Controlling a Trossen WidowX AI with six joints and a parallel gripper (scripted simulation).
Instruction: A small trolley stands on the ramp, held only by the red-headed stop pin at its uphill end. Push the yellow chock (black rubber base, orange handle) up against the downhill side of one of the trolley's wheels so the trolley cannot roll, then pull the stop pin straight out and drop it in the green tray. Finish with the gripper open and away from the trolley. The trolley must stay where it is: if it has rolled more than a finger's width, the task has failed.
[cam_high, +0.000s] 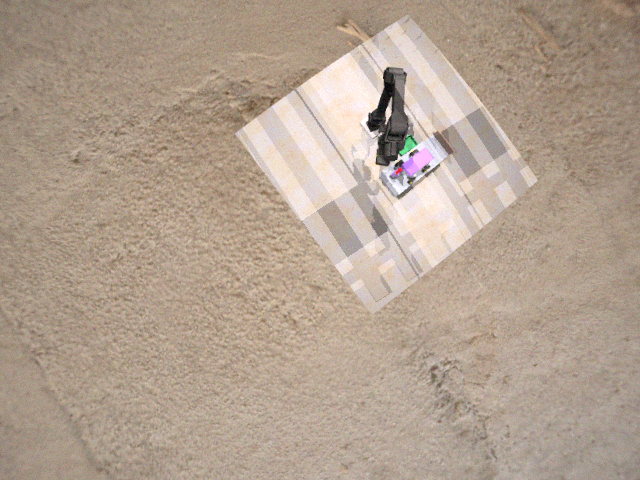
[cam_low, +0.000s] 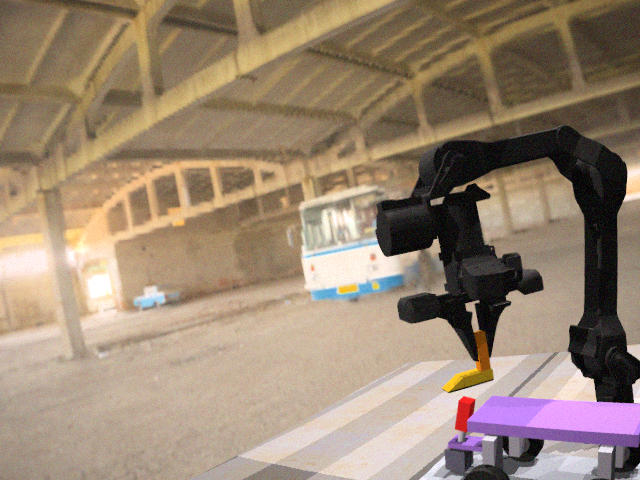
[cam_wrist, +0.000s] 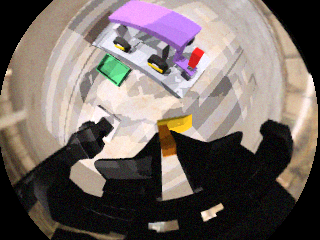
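My gripper tip is 2 cm short of the yellow chock, 1 cm to the left of it and 1 cm above it. Round my gripper tip: purple-decked trolley (16 cm to the left, 12 cm ahead, 6 cm below); then grey ramp (17 cm to the left, 13 cm below, 12 cm ahead); then red-headed stop pin (12 cm ahead, 5 cm to the left, 5 cm below).
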